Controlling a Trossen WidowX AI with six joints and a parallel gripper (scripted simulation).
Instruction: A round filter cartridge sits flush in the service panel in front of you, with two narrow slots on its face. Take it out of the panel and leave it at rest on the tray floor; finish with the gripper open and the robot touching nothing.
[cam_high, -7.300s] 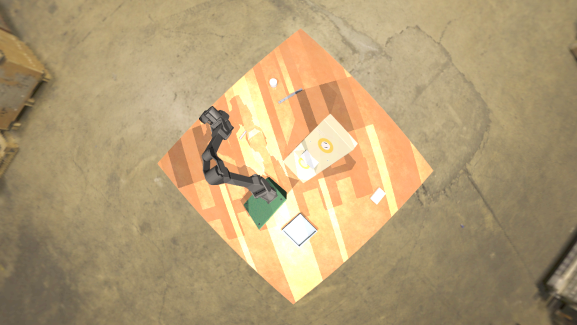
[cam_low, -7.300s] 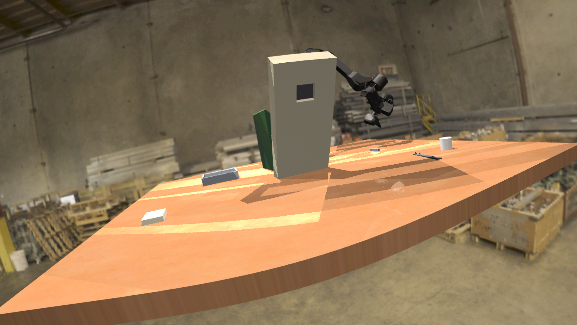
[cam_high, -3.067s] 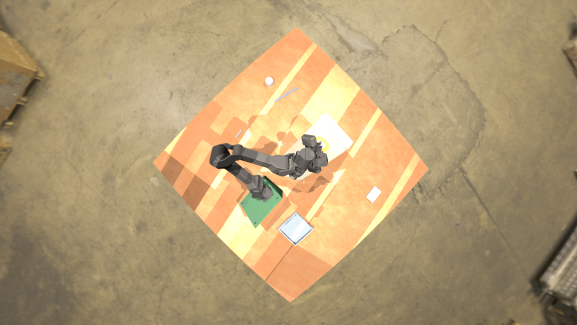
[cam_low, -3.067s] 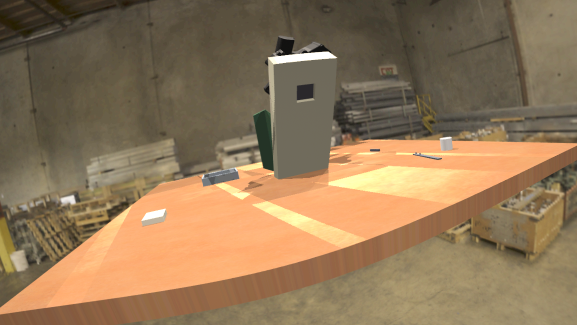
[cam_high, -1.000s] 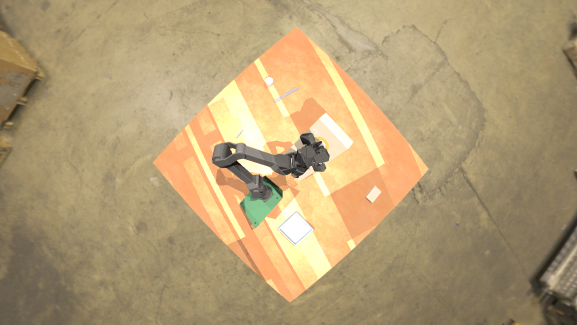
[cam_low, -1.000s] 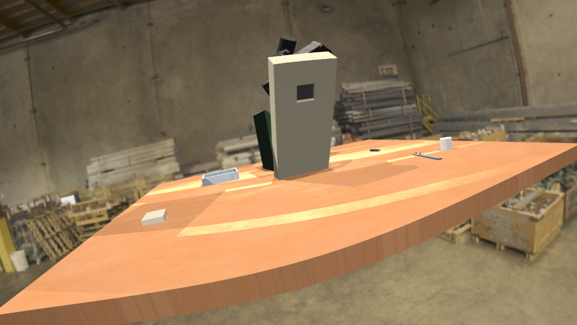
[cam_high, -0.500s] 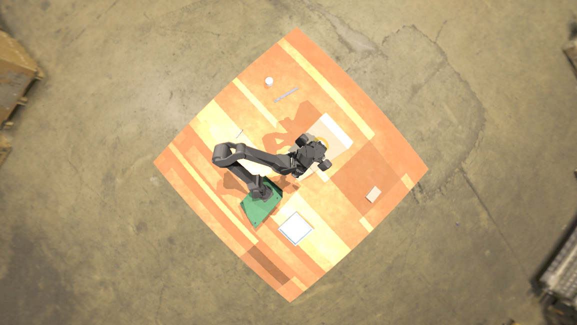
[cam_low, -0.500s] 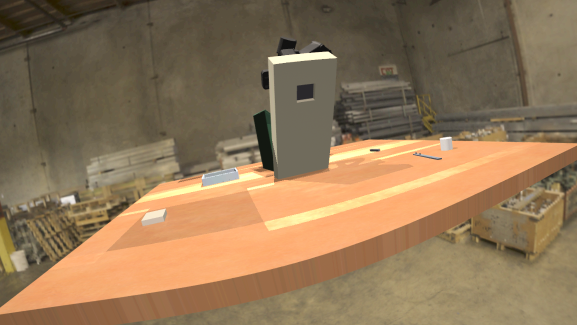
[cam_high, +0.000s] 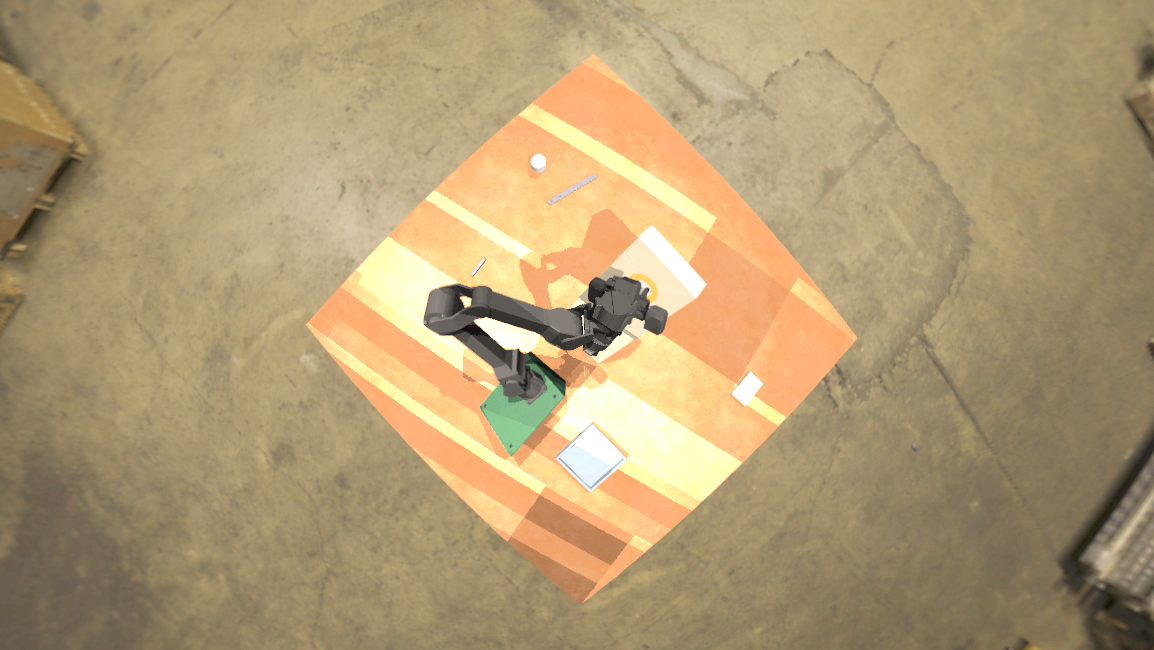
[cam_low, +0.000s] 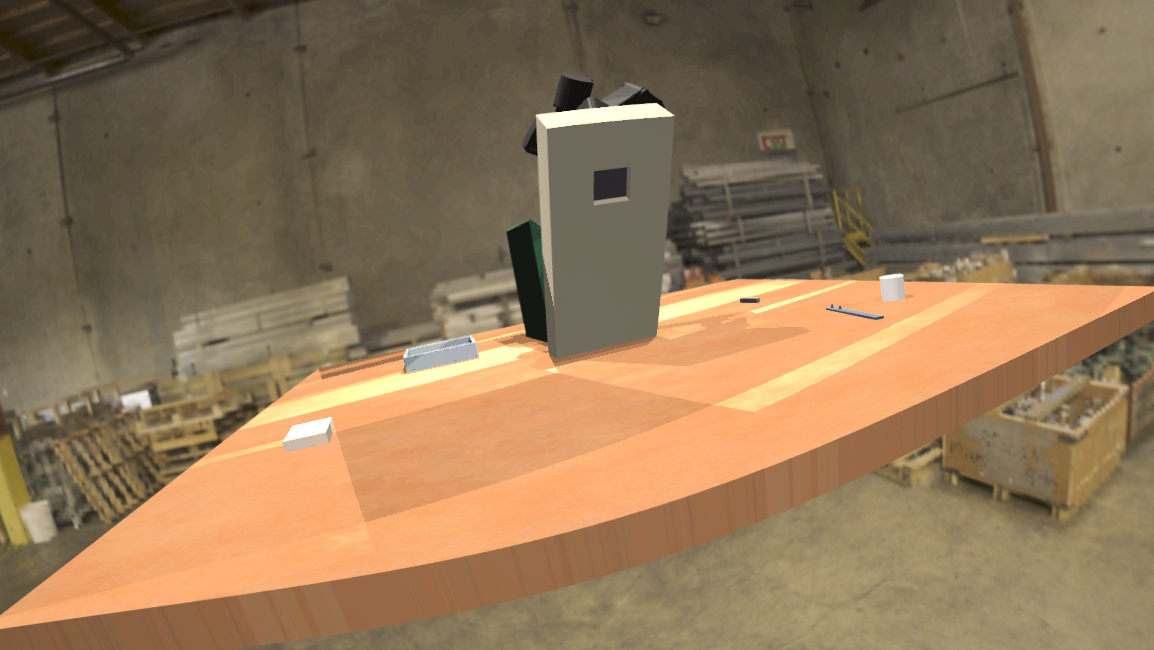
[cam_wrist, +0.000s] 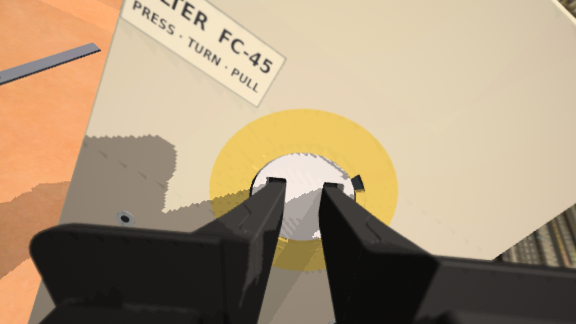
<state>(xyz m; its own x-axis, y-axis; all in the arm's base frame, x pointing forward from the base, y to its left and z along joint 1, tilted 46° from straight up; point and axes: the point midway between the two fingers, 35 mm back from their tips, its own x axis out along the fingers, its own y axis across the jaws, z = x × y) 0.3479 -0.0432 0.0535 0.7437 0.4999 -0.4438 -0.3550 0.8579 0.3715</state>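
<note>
Right now the tray is 41 cm behind my gripper tip, 29 cm to the right of it and 27 cm below it. Round my gripper tip: round white filter cartridge: 1 cm ahead, 1 cm below; white block: 9 cm ahead, 47 cm to the right, 27 cm below.
</note>
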